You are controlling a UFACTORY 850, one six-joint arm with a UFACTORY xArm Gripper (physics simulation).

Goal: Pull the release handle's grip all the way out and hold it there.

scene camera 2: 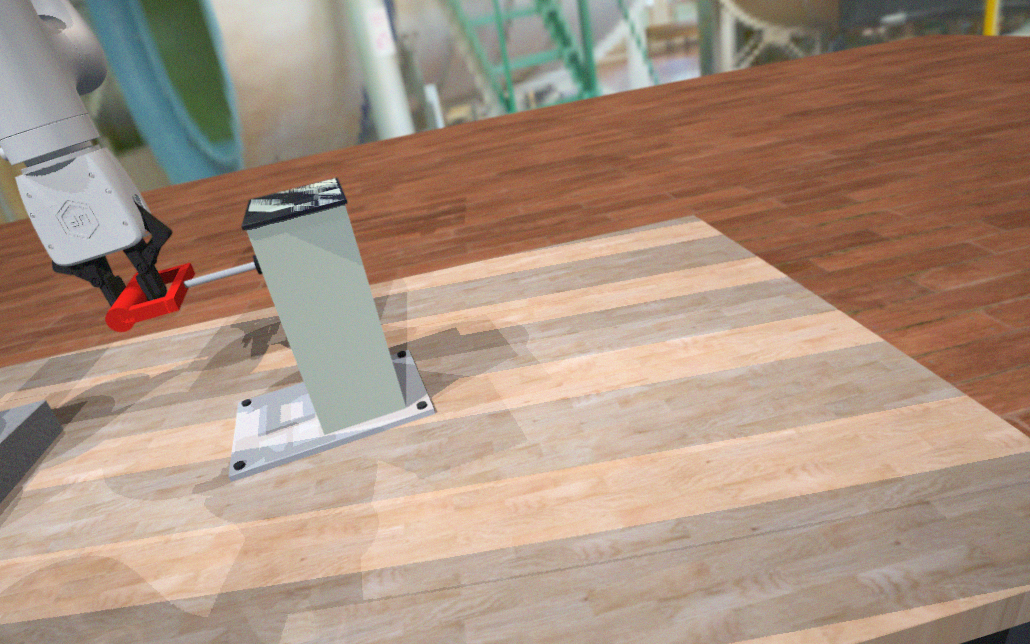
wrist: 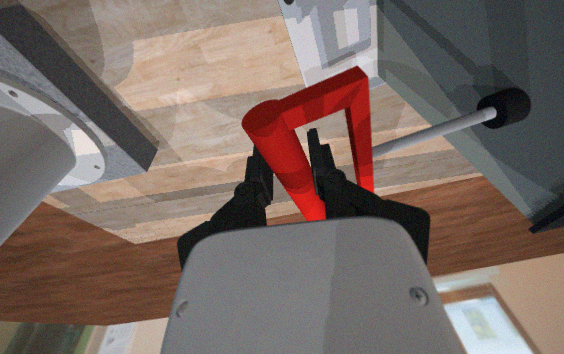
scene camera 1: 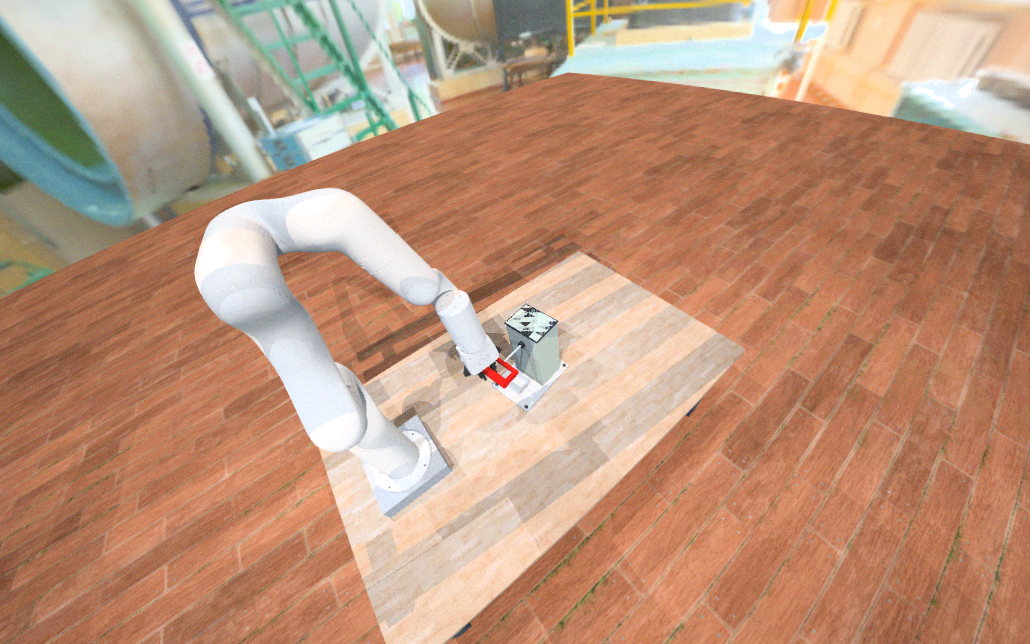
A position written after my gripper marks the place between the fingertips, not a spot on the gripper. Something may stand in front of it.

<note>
In view: my gripper [scene camera 2: 144, 307] and a white base plate [scene camera 2: 280, 427].
My gripper is seen too in the wrist view [wrist: 288, 147] and in scene camera 1 [scene camera 1: 488, 373].
</note>
